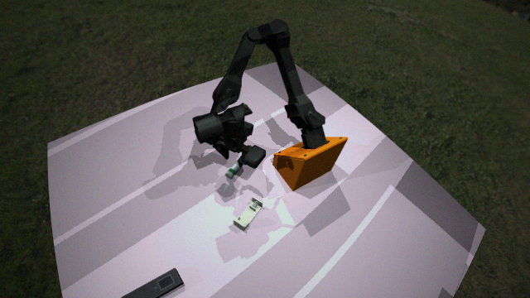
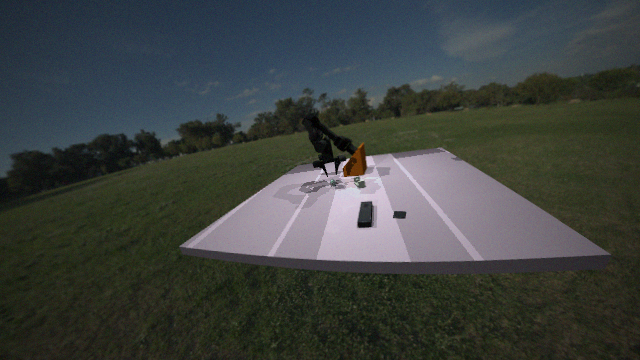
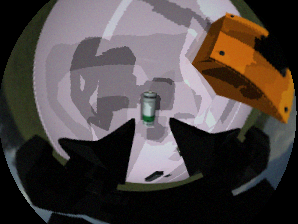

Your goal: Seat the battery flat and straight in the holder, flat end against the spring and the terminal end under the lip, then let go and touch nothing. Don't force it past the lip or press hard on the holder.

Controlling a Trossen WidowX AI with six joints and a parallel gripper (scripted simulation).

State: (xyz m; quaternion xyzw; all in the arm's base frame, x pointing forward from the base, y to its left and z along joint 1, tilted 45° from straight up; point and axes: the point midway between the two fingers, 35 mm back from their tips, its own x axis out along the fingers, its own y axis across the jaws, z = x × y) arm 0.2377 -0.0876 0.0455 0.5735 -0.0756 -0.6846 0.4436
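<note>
The battery is 40 mm below my gripper tip. Also, from my gripper tip: remote battery door (350 mm ahead, 380 mm to the left, 50 mm below); black remote (360 mm ahead, 260 mm to the left, 40 mm below).
</note>
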